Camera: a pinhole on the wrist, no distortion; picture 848 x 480 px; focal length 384.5 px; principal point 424.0 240.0 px. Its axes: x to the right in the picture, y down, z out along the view. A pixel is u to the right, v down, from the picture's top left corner.
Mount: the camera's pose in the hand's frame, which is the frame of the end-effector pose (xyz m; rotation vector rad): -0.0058 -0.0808 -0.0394 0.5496 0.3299 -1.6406
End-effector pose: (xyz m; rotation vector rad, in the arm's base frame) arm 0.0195 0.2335 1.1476 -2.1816 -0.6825 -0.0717
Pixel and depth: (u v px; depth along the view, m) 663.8 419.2 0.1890
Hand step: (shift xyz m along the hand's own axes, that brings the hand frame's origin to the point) 0.0416 -0.2905 0.0661
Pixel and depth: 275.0 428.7 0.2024
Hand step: 0.0650 -0.1332 0.1825
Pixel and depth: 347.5 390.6 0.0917
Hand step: 0.0161 -0.1178 0.0511
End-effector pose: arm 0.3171 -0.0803 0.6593 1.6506 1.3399 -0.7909
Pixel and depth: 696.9 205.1 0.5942
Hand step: -0.1861 -0.7346 0.2325
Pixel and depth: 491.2 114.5 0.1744
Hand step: -0.0923 -0.1878 0.0858
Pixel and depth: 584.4 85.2 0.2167
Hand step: -0.1334 -0.2557 0.0867
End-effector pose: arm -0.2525 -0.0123 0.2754 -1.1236 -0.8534 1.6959
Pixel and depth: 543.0 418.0 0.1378
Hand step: 0.0315 -0.1971 0.0604
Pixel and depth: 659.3 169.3 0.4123
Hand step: -0.1657 -0.4947 0.1668
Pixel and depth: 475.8 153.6 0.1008
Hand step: -0.0454 -0.1407 0.0361
